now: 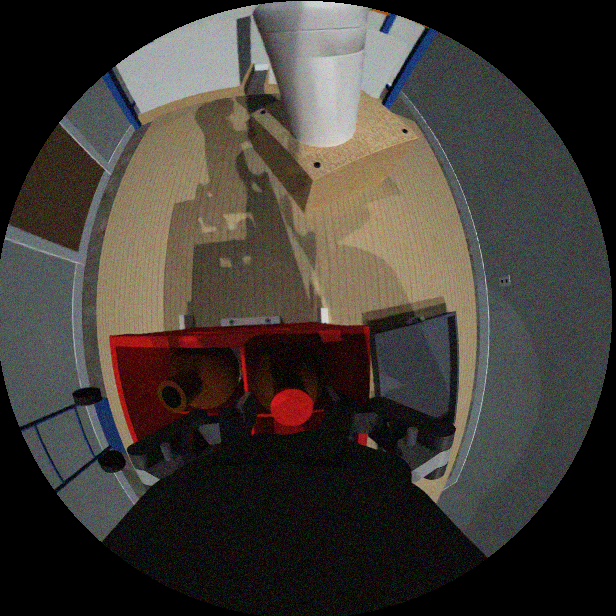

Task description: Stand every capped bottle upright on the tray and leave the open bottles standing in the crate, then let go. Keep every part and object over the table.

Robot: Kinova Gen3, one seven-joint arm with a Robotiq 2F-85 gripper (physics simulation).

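Note:
A red crate (pixel 241 373) stands on the wooden table just in front of my gripper. Its left compartment holds a brown bottle with an open mouth (pixel 172 395). Its right compartment holds a brown bottle with a red cap (pixel 291 406). My gripper (pixel 291 405) is directly over the capped bottle. The two dark fingers sit on either side of the red cap, with small gaps showing, so the gripper looks open. A dark grey tray (pixel 414 362) lies right of the crate, and nothing shows on it.
The arm's white base column (pixel 313 74) stands on a wooden mount at the far end of the table. The table's rim curves along the left and right sides, with grey floor beyond. A blue-framed object (pixel 63 442) stands off the table at lower left.

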